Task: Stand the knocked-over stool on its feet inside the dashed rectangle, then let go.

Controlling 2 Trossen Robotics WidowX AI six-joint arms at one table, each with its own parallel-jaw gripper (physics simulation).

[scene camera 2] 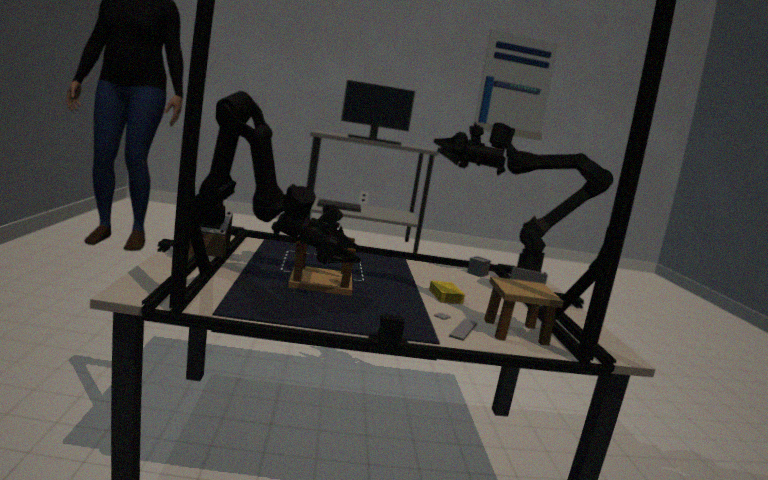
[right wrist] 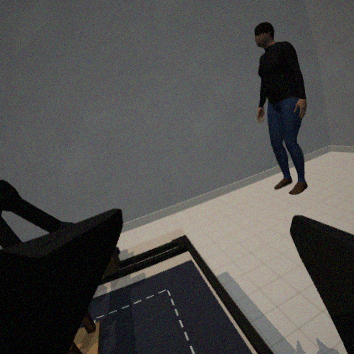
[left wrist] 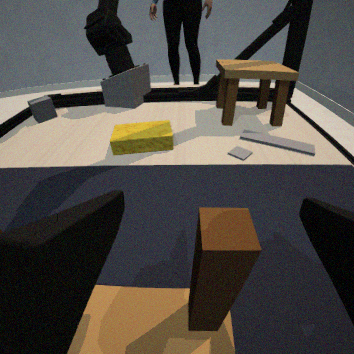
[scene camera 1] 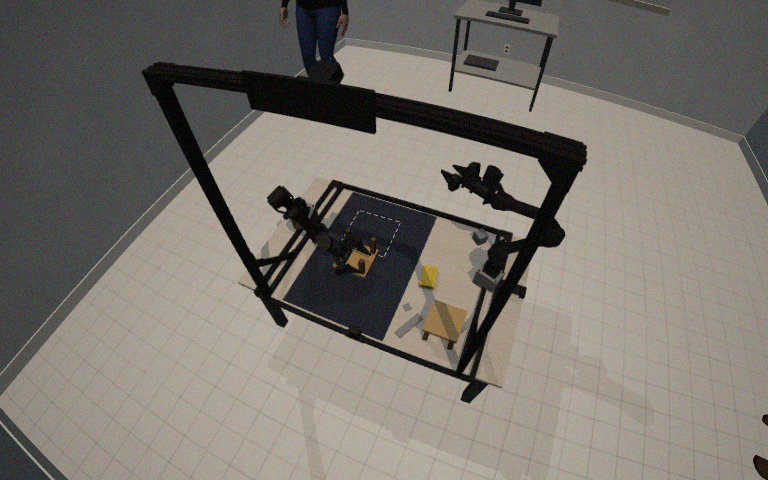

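Pixels of known places: left gripper, fingertip midpoint: (scene camera 2: 360,255) (left wrist: 214,202) (scene camera 1: 366,263); right gripper, fingertip midpoint: (scene camera 2: 435,145) (right wrist: 207,220) (scene camera 1: 447,167); left arm's base, origin of the base link: (scene camera 2: 210,220) (scene camera 1: 302,211); right arm's base, origin of the base link: (scene camera 2: 529,271) (left wrist: 124,71) (scene camera 1: 491,271).
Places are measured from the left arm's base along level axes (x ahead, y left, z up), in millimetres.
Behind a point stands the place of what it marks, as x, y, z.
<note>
A wooden stool (scene camera 1: 355,261) @[324, -114, -87] (scene camera 2: 320,280) @[315, -129, -87] (left wrist: 140,310) @[379, -112, -86] lies upside down on the dark mat (scene camera 1: 334,305) @[329, -343, -101], seat flat and legs pointing up. It is at the near side of the dashed rectangle (scene camera 1: 399,221) (scene camera 2: 362,279) (right wrist: 167,290), mostly outside it; the arm partly hides the overlap. My left gripper (scene camera 1: 365,260) @[403, -158, 0] (left wrist: 214,202) @[403, -158, 0] is open and low over the stool, with one upright leg standing between its spread fingers in the left wrist view, touching neither. My right gripper (scene camera 1: 447,172) @[609, 220, 284] (scene camera 2: 436,141) @[609, 220, 284] (right wrist: 206,220) @[609, 220, 284] is open and empty, high above the table's far right.
A second stool (scene camera 1: 445,321) @[785, -294, 6] (scene camera 2: 525,291) @[774, -317, 6] (left wrist: 257,69) @[721, -279, 6] stands on its feet at the near right. A yellow sponge (scene camera 1: 428,276) @[655, -76, -78] (scene camera 2: 446,292) @[642, -122, -78] (left wrist: 142,137) @[624, -78, -78] lies right of the mat. A grey bar (scene camera 1: 408,325) @[649, -314, -100], a small grey tile (scene camera 1: 406,306) @[612, -234, -102] and a grey cube (scene camera 1: 480,236) @[821, 207, -54] are also on the right.
</note>
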